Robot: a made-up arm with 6 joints.
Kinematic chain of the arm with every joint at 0, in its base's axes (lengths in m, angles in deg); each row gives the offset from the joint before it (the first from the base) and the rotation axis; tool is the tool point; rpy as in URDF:
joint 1: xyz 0 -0.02 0.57 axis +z
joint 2: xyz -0.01 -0.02 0 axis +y
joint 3: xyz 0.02 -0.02 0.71 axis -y
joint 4: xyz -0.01 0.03 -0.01 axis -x
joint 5: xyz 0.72 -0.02 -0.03 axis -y
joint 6: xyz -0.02 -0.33 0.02 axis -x
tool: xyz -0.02 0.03 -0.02 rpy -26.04 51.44 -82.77
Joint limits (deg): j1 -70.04..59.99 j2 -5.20..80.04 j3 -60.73..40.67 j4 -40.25..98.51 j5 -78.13..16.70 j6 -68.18..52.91
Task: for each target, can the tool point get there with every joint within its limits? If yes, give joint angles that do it. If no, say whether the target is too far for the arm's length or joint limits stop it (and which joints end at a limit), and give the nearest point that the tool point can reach.
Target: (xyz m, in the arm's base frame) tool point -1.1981 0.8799 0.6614
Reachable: no: joint limits stop it (at a limit: joint 1, joint 2, joint 3, joint 4, joint 5, joint 6) | nearest point -0.2268 -0.0949 0.4608 | short by 1.391 m
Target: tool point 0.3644 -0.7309 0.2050
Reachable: yes | joints -50.84 56.02 -39.63 57.14 -69.90 -46.87
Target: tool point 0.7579 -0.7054 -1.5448
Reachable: no: too far | nearest point 0.6014 -0.5638 -0.1220 | short by 1.438 m
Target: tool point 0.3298 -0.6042 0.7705
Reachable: yes | joints -32.81 4.94 -31.21 -19.72 -67.05 -46.16
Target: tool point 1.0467 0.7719 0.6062
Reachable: yes | joints 41.47 61.37 13.88 75.70 -49.85 30.51
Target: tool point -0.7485 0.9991 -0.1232
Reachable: no: joint limits stop it (at a limit: joint 1, joint 2, joint 4, joint 6) | nearest point 0.2037 0.4605 -0.0807 | short by 1.095 m
